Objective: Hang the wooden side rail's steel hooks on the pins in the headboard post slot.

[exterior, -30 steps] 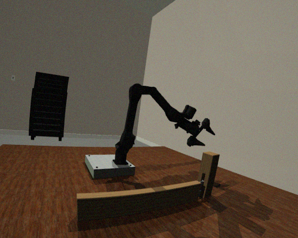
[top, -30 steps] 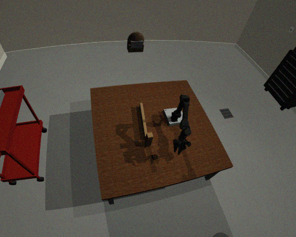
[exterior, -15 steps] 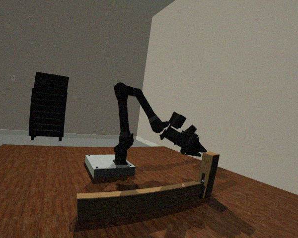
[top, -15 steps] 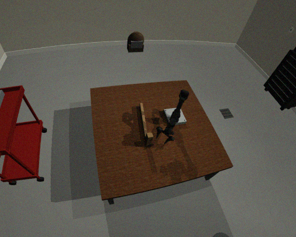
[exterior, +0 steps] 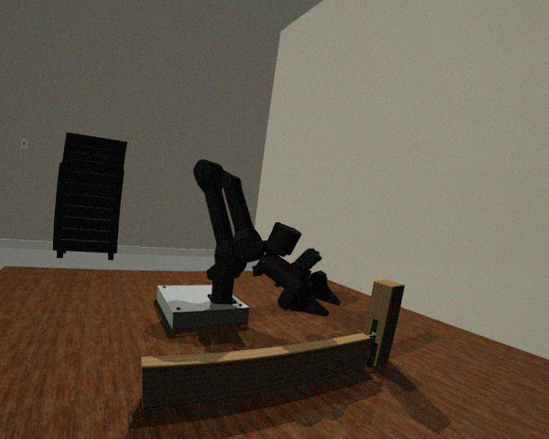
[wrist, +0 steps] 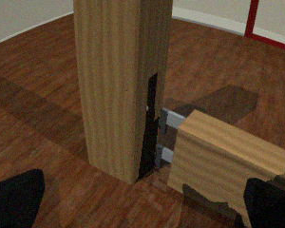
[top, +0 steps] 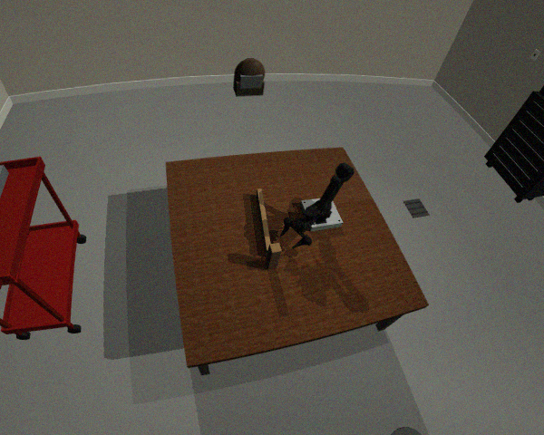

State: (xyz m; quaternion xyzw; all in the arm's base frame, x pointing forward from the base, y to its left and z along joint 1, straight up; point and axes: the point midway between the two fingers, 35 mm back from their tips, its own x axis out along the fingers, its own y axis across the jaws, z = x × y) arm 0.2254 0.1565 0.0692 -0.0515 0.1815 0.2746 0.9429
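The headboard post is 8 cm ahead of my gripper tip, 7 cm to the left of it and 2 cm below it.
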